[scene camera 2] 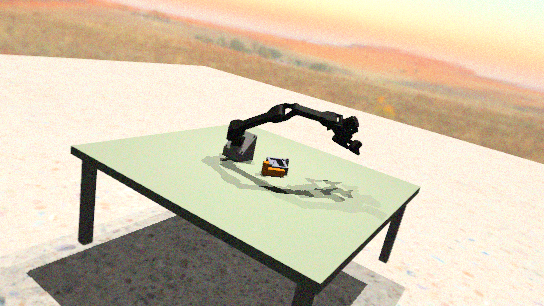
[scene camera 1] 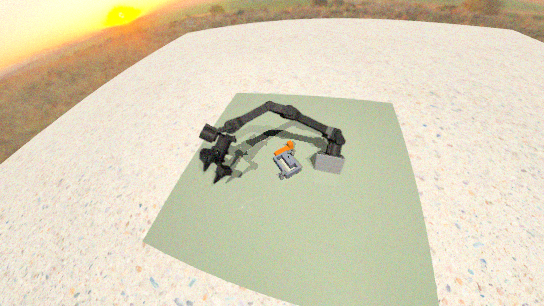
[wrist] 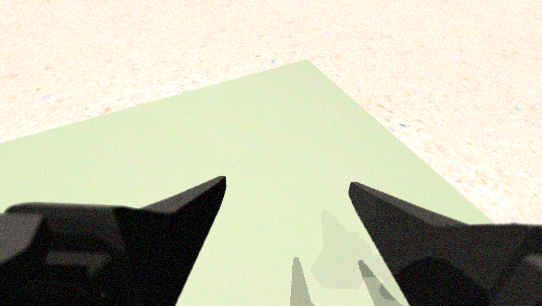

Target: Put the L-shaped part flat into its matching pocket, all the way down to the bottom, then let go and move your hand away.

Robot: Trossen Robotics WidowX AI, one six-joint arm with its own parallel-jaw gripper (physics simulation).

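Seen in the pictures: gripper, fingertip midpoint: (scene camera 1: 209,177) (wrist: 287,184); arm's base at its link origin: (scene camera 2: 238,141) (scene camera 1: 333,154).
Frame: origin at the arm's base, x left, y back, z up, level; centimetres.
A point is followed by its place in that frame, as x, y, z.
Note:
The orange L-shaped part (scene camera 1: 284,149) @[-5.9, -26.1, -5.3] (scene camera 2: 274,171) @[-6.9, -27.7, -6.1] lies close against one side of the grey block with the pocket (scene camera 1: 293,173) @[8.8, -19.4, -6.4] (scene camera 2: 286,165) @[2.6, -29.2, -4.5]. It is outside the pocket; whether it touches the block is too small to tell. The pocket's opening faces up and shows a pale bottom in scene camera 1. My gripper (scene camera 1: 210,175) @[23.5, -55.7, 7.7] (scene camera 2: 356,149) @[23.5, -55.7, 7.7] (wrist: 287,184) @[23.5, -55.7, 7.7] is open and empty. It hangs well above the green table top, off to the left of the block in scene camera 1 and to the right in scene camera 2. The part and block do not show in the wrist view.
The arm's grey base (scene camera 1: 329,163) @[5.1, -1.9, -0.4] (scene camera 2: 241,151) @[-4.6, -5.9, -3.1] stands near the block, on the side away from the gripper. The arm arches high over the green table top (scene camera 1: 300,235) @[38.6, -13.1, -8.3] (scene camera 2: 165,165) @[-42.2, 10.2, -8.3] (wrist: 200,130) @[46.9, -52.1, -8.3]. The table's corner and edges show ahead of the fingers in the wrist view.

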